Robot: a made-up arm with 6 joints. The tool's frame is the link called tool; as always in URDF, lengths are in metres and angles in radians. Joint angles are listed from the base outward. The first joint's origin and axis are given. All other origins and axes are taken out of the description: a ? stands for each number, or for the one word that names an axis. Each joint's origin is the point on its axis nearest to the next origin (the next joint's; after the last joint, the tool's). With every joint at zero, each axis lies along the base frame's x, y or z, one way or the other. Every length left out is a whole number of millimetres.
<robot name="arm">
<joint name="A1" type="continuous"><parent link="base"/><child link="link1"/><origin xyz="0 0 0.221"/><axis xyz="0 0 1"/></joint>
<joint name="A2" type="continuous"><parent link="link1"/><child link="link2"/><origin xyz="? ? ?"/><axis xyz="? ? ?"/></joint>
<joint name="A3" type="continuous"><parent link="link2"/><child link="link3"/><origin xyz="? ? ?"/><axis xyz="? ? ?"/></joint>
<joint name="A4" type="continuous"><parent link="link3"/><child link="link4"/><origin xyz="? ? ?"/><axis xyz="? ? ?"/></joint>
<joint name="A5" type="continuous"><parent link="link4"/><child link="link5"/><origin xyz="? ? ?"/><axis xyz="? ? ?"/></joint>
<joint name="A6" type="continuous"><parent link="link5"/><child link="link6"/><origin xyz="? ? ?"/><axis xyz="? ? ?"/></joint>
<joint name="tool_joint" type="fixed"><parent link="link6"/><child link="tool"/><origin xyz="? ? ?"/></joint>
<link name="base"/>
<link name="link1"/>
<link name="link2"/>
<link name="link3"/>
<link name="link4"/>
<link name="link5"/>
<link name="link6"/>
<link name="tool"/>
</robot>
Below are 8 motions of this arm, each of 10 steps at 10 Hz.
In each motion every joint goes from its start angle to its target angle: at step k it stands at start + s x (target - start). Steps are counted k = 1, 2, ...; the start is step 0. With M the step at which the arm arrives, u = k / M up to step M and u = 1 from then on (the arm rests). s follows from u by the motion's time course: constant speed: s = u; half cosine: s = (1 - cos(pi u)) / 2; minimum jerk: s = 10 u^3 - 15 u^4 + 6 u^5.
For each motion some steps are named. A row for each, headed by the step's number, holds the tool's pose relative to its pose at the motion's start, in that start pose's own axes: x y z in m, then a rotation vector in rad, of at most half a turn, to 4 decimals.
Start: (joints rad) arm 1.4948 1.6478 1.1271 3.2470 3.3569 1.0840
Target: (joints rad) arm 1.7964 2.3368 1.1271 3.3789 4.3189 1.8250
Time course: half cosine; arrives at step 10
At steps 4, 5, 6, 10:
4: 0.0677 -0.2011 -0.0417 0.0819 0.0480 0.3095
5: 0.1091 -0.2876 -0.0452 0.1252 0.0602 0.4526
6: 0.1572 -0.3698 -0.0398 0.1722 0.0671 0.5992
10: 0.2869 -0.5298 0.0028 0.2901 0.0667 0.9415

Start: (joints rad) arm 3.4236 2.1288 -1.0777 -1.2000 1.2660 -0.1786
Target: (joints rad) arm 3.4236 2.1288 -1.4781 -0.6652 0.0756 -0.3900
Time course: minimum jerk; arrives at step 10
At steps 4, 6, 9, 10:
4: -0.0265 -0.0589 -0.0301 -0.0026 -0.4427 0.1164
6: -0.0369 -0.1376 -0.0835 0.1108 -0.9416 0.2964
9: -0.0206 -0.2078 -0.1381 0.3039 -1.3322 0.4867
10: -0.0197 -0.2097 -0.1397 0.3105 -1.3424 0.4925

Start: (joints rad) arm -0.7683 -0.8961 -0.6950 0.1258 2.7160 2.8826
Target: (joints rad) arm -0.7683 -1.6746 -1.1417 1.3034 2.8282 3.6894
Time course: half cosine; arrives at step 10
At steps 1, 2, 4, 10:
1: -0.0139 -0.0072 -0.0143 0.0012 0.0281 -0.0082
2: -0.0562 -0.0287 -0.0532 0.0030 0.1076 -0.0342
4: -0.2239 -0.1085 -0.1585 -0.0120 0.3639 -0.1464
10: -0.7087 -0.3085 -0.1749 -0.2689 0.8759 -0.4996

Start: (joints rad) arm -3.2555 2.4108 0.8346 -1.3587 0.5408 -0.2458
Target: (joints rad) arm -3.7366 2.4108 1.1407 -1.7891 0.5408 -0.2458
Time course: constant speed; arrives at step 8
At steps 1, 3, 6, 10:
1: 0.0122 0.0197 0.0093 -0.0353 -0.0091 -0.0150
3: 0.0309 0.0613 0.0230 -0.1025 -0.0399 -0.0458
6: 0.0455 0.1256 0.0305 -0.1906 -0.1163 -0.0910
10: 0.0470 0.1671 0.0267 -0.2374 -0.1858 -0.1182

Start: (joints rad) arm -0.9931 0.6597 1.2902 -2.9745 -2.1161 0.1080
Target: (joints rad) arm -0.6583 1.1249 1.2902 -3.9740 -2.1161 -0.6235
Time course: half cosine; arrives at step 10
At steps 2, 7, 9, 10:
2: 0.0279 -0.0142 0.0173 -0.1079 -0.0399 -0.0343
7: 0.1986 -0.1180 0.1714 -0.8819 -0.4860 -0.3211
9: 0.2339 -0.1438 0.2186 -1.0718 -0.6464 -0.3882
10: 0.2384 -0.1473 0.2252 -1.0968 -0.6693 -0.3964

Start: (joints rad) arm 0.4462 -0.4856 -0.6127 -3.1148 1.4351 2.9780
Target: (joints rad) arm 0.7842 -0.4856 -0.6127 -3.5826 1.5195 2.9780
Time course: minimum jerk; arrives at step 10
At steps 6, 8, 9, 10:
6: 0.0135 -0.1377 -0.0029 -0.1828 -0.0605 -0.2255
8: 0.0132 -0.1899 -0.0100 -0.2573 -0.0665 -0.3057
9: 0.0128 -0.1999 -0.0117 -0.2718 -0.0666 -0.3205
10: 0.0128 -0.2016 -0.0121 -0.2743 -0.0666 -0.3231

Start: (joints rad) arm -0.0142 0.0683 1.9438 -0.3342 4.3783 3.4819
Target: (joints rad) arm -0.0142 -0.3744 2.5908 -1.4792 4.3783 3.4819
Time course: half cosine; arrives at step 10
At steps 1, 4, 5, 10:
1: 0.0042 -0.0052 -0.0023 0.0229 -0.0131 0.0108
4: 0.0625 -0.0755 -0.0425 0.3206 -0.1785 0.1637
5: 0.0925 -0.1098 -0.0678 0.4626 -0.2532 0.2444
10: 0.1982 -0.2173 -0.1720 0.9190 -0.4665 0.5347

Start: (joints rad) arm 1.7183 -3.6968 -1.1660 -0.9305 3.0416 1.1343
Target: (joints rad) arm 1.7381 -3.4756 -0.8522 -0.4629 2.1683 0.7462
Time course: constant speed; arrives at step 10
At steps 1, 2, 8, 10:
1: 0.0117 0.0278 0.0124 -0.0343 -0.0571 -0.0915
2: 0.0241 0.0554 0.0259 -0.0672 -0.1092 -0.1856
8: 0.1092 0.2115 0.1341 -0.2555 -0.3110 -0.7698
10: 0.1404 0.2568 0.1807 -0.3231 -0.3361 -0.9572

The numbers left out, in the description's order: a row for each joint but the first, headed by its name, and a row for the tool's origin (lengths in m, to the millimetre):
A2: xyz 0 0.035 0, axis 0 1 0
A3: xyz 0 0 0.496, axis 0 1 0
A4: xyz 0 0 0.487, axis 0 0 1
A5: xyz 0 0 0, axis 0 1 0
A6: xyz 0 0 0.079, axis 0 0 1
tool: xyz 0 0 0

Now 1 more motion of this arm.
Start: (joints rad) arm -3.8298 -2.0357 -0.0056 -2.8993 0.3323 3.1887
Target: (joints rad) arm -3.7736 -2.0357 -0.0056 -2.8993 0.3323 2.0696
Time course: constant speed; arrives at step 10
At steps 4, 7, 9, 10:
4: -0.0054 -0.0202 0.0019 0.0158 -0.0021 -0.4636
7: -0.0097 -0.0353 0.0032 0.0284 0.0010 -0.8113
9: -0.0127 -0.0453 0.0039 0.0368 0.0055 -1.0430
10: -0.0142 -0.0503 0.0042 0.0410 0.0085 -1.1589

